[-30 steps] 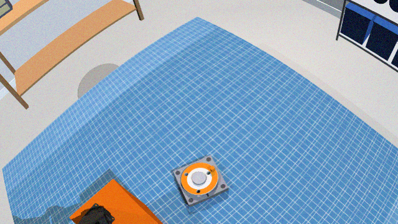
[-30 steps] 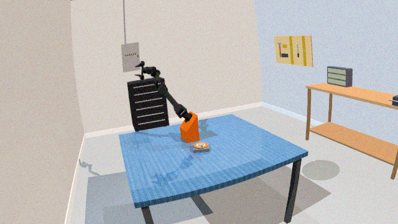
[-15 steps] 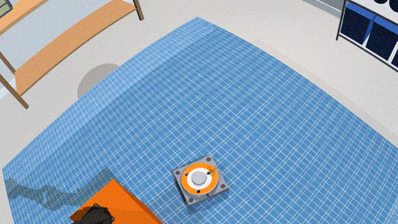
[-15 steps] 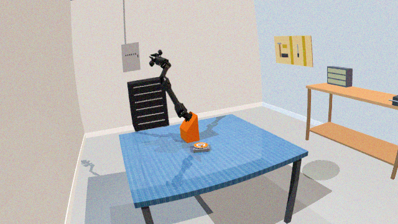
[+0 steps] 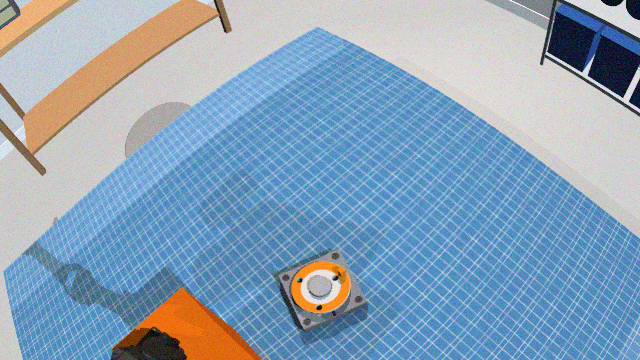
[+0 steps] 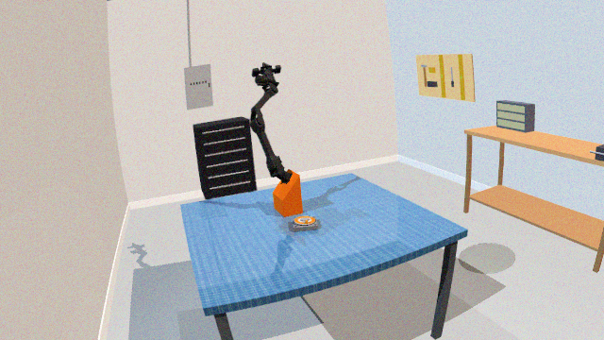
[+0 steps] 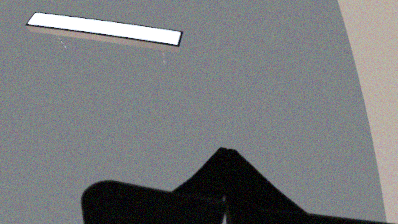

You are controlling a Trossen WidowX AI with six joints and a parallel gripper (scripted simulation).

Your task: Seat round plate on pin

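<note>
My gripper tip is 66 cm short of the round plate, 12 cm to the left of it and 84 cm above it. Also, from my gripper tip: grey square base: 64 cm ahead, 11 cm to the right, 85 cm below.
</note>
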